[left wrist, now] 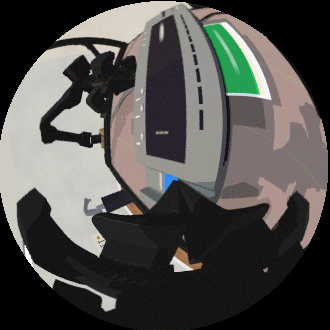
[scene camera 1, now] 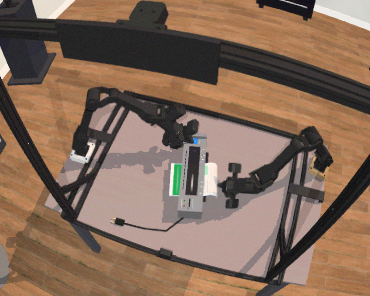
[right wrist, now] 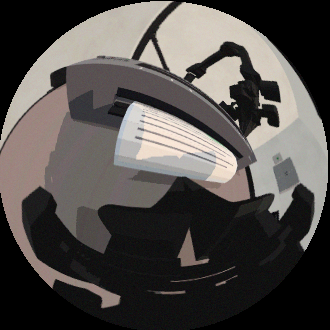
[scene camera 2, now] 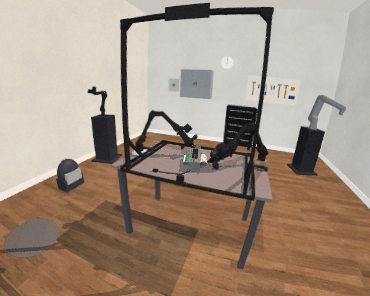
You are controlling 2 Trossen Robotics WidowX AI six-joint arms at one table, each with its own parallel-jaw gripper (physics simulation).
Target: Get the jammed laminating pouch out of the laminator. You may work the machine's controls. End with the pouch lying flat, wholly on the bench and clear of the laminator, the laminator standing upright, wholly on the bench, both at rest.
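The grey laminator stands upright on the bench. The pouch passes through it. Its green end sticks out on the left in scene camera 1; its printed end sticks out on the right and is bowed in the right wrist view. My left gripper is shut and empty, its tips at the blue control at the laminator's far end; contact cannot be told. My right gripper is shut and empty, its tips close to the pouch's bowed edge; contact is unclear.
A black power cord with a plug lies on the bench, left of the laminator's near end. A black frame runs along the bench edge, with posts and an overhead beam.
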